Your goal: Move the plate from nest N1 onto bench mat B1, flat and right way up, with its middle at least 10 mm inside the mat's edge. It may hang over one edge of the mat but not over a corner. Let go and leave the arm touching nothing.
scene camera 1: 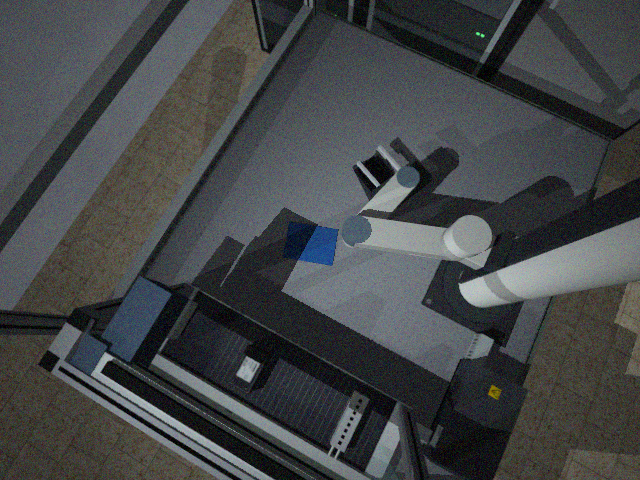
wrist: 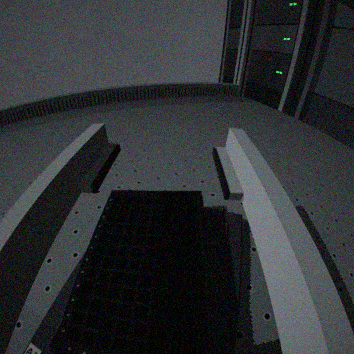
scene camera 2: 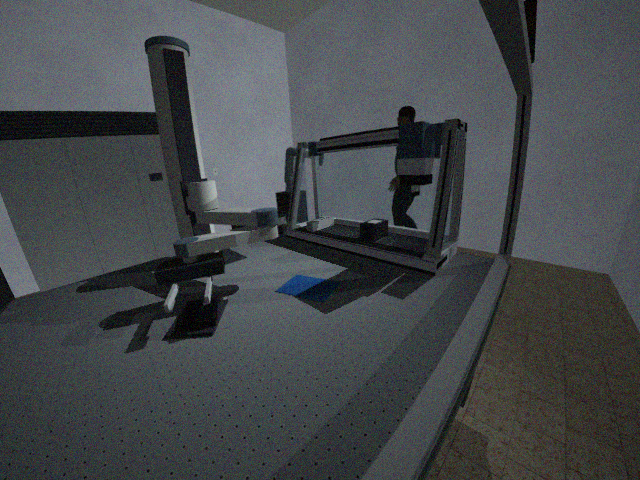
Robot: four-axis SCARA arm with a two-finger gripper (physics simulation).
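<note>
The plate, a black slab with a faint grid, lies low at the table, apparently in its nest; a dark strip of the nest shows along its right side in the wrist view. My gripper is shut as far as it goes, with a gap between its two pale fingers and nothing held. It hangs above the plate, with the fingers over its two sides. The blue bench mat lies flat on the table, partly in shadow. The nest's label is unreadable.
A gantry machine stands along one side of the table, with a dark block on its bed. The arm's column stands at the table's side. A person stands behind the gantry machine. A dark box with a yellow label is nearby.
</note>
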